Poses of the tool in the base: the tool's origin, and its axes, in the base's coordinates. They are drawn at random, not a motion.
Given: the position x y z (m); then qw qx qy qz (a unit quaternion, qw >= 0).
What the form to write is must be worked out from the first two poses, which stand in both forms.
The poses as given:
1: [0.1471 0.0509 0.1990 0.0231 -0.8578 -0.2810 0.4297]
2: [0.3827 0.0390 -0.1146 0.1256 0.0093 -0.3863 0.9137]
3: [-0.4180 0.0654 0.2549 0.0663 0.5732 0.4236 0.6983]
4: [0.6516 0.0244 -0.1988 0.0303 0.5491 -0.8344 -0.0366]
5: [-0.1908 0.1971 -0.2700 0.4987 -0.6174 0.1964 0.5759]
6: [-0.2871 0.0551 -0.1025 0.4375 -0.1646 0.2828 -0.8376]
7: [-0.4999 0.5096 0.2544 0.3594 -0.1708 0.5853 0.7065]
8: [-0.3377 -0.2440 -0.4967 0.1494 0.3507 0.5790 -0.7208]
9: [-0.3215 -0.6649 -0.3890 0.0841 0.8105 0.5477 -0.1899]
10: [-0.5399 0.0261 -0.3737 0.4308 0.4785 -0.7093 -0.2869]
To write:
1: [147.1 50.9 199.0 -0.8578 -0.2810 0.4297 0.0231]
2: [382.7 39.0 -114.6 0.0093 -0.3863 0.9137 0.1256]
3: [-418.0 65.4 254.9 0.5732 0.4236 0.6983 0.0663]
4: [651.6 24.4 -198.8 0.5491 -0.8344 -0.0366 0.0303]
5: [-190.8 197.1 -270.0 -0.6174 0.1964 0.5759 0.4987]
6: [-287.1 55.1 -102.5 -0.1646 0.2828 -0.8376 0.4375]
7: [-499.9 509.6 254.4 -0.1708 0.5853 0.7065 0.3594]
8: [-337.7 -244.0 -496.7 0.3507 0.5790 -0.7208 0.1494]
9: [-321.5 -664.9 -389.0 0.8105 0.5477 -0.1899 0.0841]
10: [-539.9 26.1 -373.7 0.4785 -0.7093 -0.2869 0.4308]
